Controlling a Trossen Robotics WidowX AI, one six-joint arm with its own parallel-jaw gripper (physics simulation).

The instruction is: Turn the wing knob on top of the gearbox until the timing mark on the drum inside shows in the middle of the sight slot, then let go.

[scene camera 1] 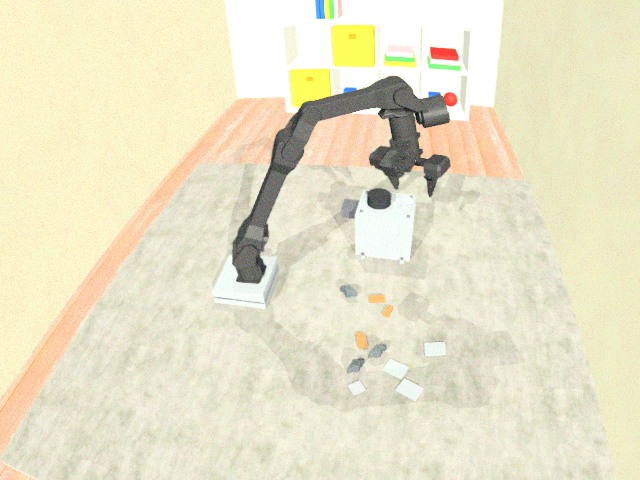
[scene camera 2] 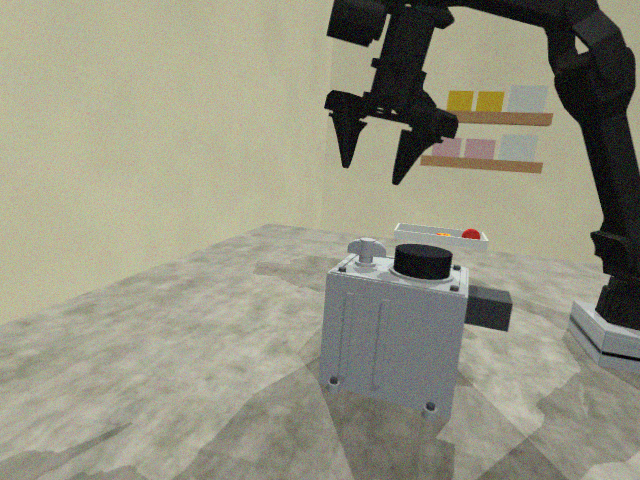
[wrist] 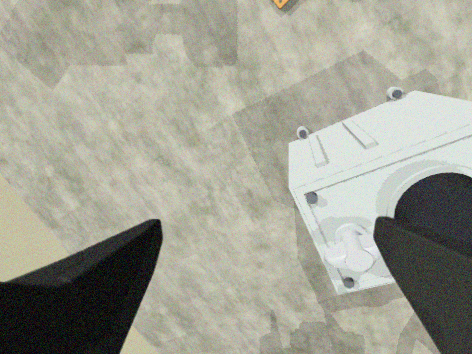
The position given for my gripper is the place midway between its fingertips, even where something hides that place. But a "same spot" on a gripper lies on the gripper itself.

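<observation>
My gripper is visible in scene camera 1 [413, 192]. On a gearbox, [scene camera 1: 382, 215] and [wrist: 399, 159] are the same spot. Scene camera 2 shows my gripper, as does the wrist view; on my gripper, [scene camera 2: 354, 138] and [wrist: 95, 293] are the same spot.
</observation>
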